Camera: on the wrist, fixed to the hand. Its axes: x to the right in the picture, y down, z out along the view.
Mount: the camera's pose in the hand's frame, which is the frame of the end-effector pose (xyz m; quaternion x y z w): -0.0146 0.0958 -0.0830 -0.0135 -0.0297 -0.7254 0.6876
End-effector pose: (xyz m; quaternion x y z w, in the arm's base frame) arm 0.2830 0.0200 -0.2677 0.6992 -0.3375 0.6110 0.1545
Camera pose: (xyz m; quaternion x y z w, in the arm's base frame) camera 0.1571 0.0069 -0.2834 0.7416 0.2623 0.2827 0.5489
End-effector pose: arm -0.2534 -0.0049 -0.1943 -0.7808 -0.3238 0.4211 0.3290
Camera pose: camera -0.1656 -0.0913 -0.2276 -0.2939 -0.8044 0.0697 0.5115
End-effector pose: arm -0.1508 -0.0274 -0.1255 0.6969 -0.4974 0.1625 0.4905
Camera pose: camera -0.2174 0.0482 -0.0472 0.8381 0.1467 -0.2715 0.4498
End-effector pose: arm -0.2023 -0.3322 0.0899 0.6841 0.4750 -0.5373 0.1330
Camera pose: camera -0.0754 -0.3313 0.1032 -0.1081 -0.8261 0.4798 0.2750
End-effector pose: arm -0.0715 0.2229 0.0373 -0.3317 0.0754 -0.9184 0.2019
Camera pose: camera -0.0837 0.1425 -0.0610 0.3128 0.1824 0.7671 0.5296
